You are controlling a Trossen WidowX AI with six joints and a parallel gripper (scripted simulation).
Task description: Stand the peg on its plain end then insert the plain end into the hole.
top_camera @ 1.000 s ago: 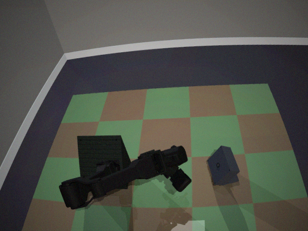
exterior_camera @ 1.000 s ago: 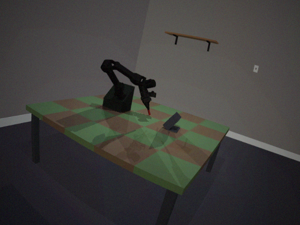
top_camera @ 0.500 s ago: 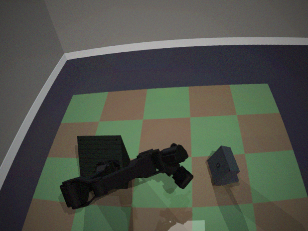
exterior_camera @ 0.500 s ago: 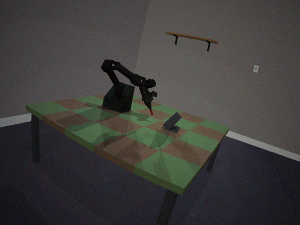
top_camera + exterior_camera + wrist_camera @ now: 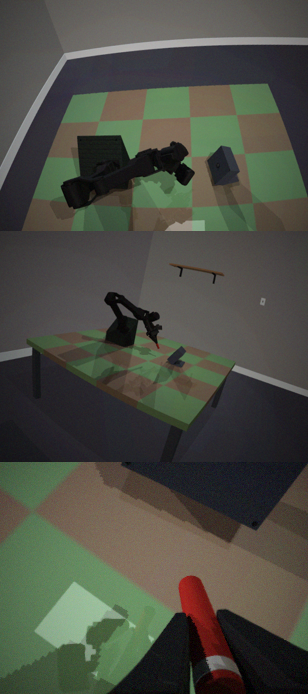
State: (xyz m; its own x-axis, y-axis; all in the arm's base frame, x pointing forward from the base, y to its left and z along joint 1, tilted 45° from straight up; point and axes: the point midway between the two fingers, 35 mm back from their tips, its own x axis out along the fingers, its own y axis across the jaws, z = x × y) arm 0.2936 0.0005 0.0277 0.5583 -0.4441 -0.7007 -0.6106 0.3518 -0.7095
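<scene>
My gripper tip is now 150 mm short of the dark sloped panel, 50 mm to the right of it and 50 mm above it. Round my gripper tip: red peg 10 mm behind, 10 mm above.
</scene>
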